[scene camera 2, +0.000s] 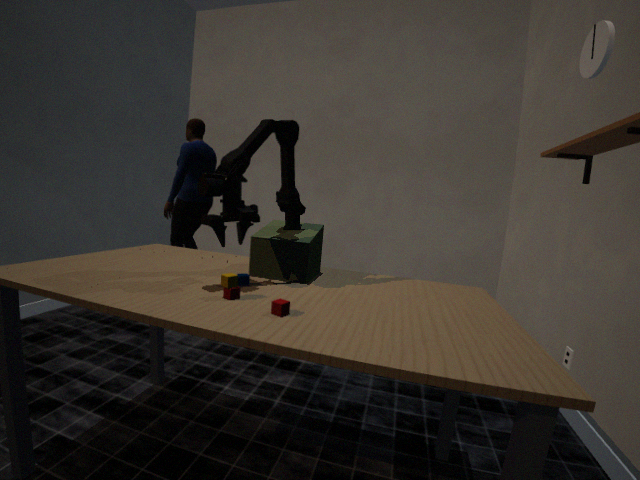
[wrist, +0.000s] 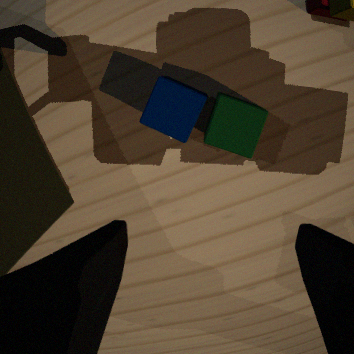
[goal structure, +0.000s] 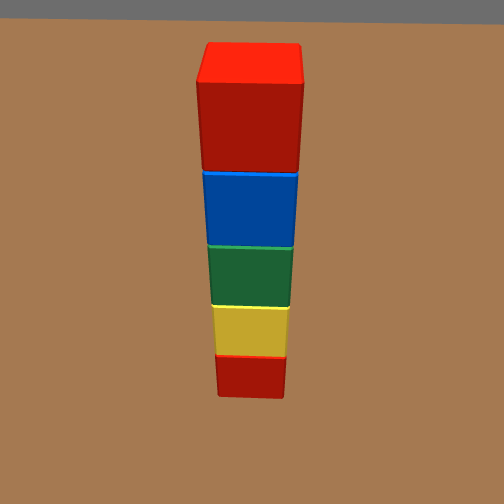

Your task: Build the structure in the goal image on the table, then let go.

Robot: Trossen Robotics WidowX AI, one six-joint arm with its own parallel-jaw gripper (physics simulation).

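Places are measured from the arm's base along level axes (x ahead, y left, z up), in centimetres.
Where they show: gripper, fingertip midpoint: (scene camera 2: 232,245) (wrist: 214,234); arm's base at its link origin: (scene camera 2: 292,227).
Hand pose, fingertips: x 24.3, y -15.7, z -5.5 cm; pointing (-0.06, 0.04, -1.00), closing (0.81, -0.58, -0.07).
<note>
Each offset is from my fingertips to the top centre of the thing. Level surfaces: height alone.
A yellow cube @(dx +14.2, dy +4.4, dz -5.8 cm) (scene camera 2: 229,280) (wrist: 346,8) sits on a red cube @(dx +14.2, dy +5.3, dz -9.1 cm) (scene camera 2: 231,293) (wrist: 317,6); the pair is cut off at the top right corner of the wrist view. A blue cube @(dx -0.3, dy +4.2, dz -9.1 cm) (scene camera 2: 243,279) (wrist: 174,109) and a green cube @(dx +2.5, dy +1.1, dz -9.1 cm) (wrist: 236,125) lie on the table side by side with a narrow gap. The green cube cannot be made out in the scene view. Another red cube @(dx +22.3, dy +20.5, dz -9.1 cm) (scene camera 2: 280,307) stands alone nearer the front edge. My gripper (scene camera 2: 232,243) (wrist: 214,234) is open and empty, high above the table, with the blue and green cubes ahead of its fingertips in the wrist view.
The arm stands on a green box (scene camera 2: 262,258) (wrist: 27,190), close to the blue cube. The wooden table @(dz -12.4 cm) (scene camera 2: 413,330) carries the arm's shadow around the cubes. A person (scene camera 2: 195,170) in a blue top stands behind the table. A shelf (scene camera 2: 594,143) is on the right wall.
</note>
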